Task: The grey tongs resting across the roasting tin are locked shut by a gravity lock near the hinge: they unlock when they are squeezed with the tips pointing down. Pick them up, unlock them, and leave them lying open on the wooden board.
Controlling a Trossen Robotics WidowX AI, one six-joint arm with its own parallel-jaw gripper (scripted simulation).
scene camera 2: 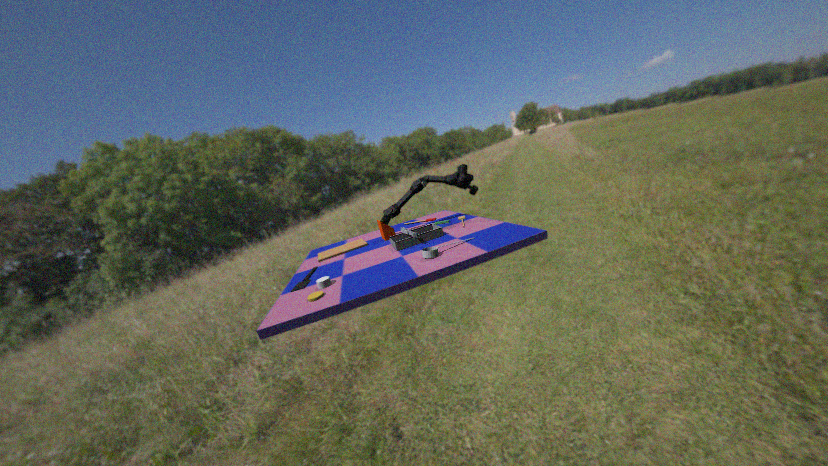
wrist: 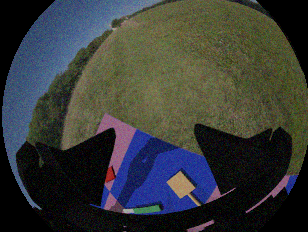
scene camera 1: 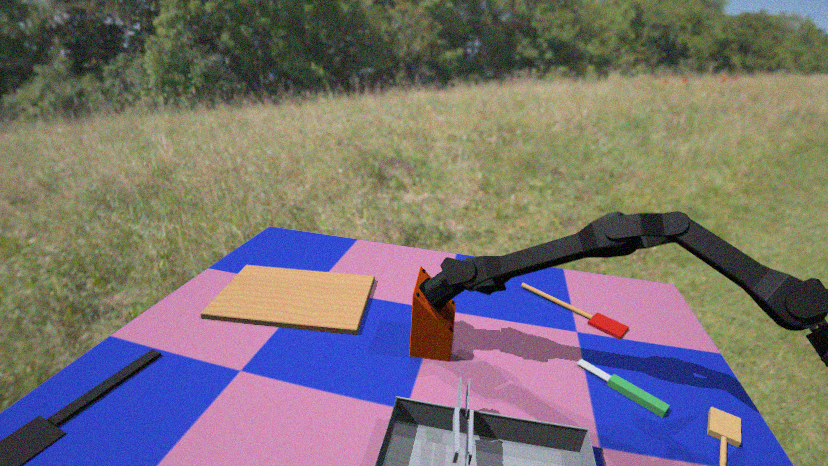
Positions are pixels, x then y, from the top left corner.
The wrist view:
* my gripper: 155,130
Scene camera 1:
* green-handled knife: 636,394
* red spatula: 610,326
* wooden board: 298,299
